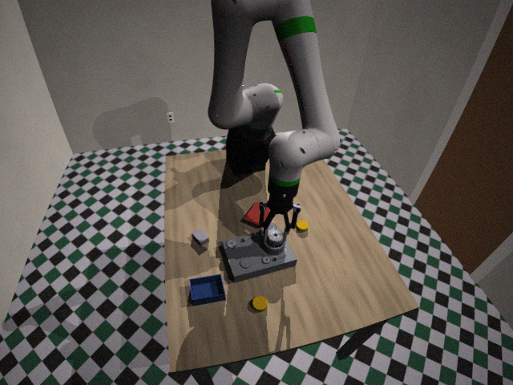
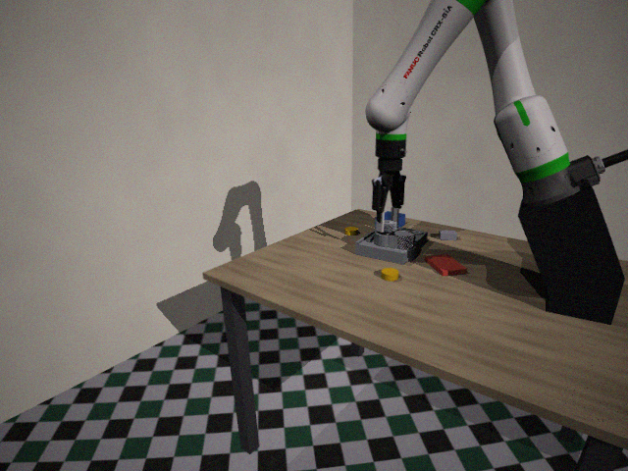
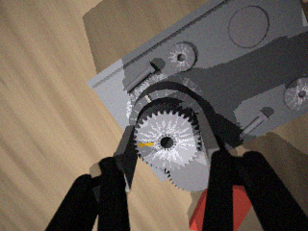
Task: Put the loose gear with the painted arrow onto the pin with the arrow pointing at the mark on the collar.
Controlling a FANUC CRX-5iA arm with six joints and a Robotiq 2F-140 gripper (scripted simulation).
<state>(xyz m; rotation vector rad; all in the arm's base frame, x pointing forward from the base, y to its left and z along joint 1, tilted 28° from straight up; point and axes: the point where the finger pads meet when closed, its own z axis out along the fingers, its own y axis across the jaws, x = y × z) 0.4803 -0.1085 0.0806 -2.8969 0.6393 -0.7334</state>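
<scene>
The gear lies 20 mm below my hand. The rest, counted from my hand: small grey block 240 mm to the right, 160 mm behind, 100 mm below; red block 200 mm behind, 110 mm below, 30 mm to the left; grey bolt 80 mm to the right, 70 mm below, 70 mm behind.
</scene>
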